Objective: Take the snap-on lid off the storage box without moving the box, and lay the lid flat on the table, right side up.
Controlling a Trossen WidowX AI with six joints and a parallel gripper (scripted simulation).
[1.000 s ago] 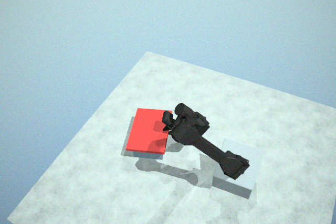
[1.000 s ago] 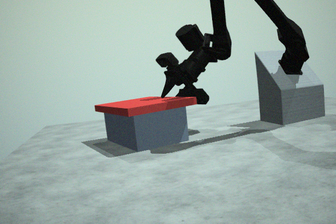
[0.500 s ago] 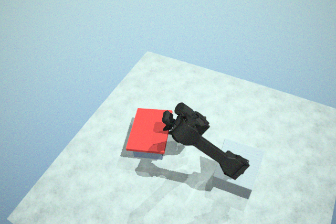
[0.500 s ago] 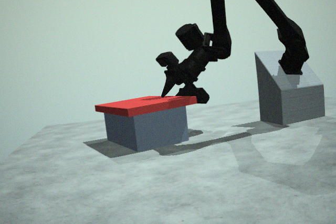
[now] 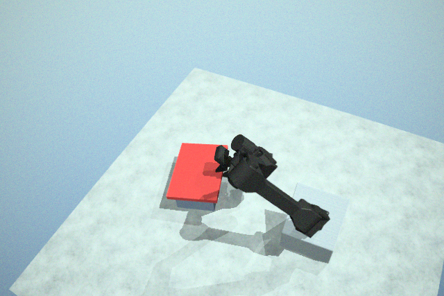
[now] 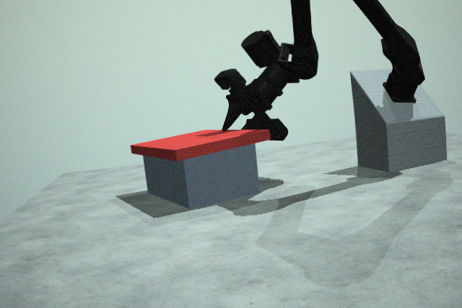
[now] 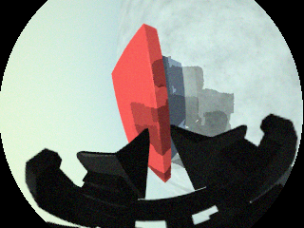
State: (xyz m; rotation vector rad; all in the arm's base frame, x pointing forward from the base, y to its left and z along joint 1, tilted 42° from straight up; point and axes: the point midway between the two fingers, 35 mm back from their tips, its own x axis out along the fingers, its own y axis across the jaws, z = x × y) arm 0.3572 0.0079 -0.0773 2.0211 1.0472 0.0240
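My gripper tip is 70 mm short of the red lid and 30 mm to the right of it. From my gripper tip the other things lie so: blue-grey storage box: 70 mm ahead, 50 mm below, 30 mm to the left.
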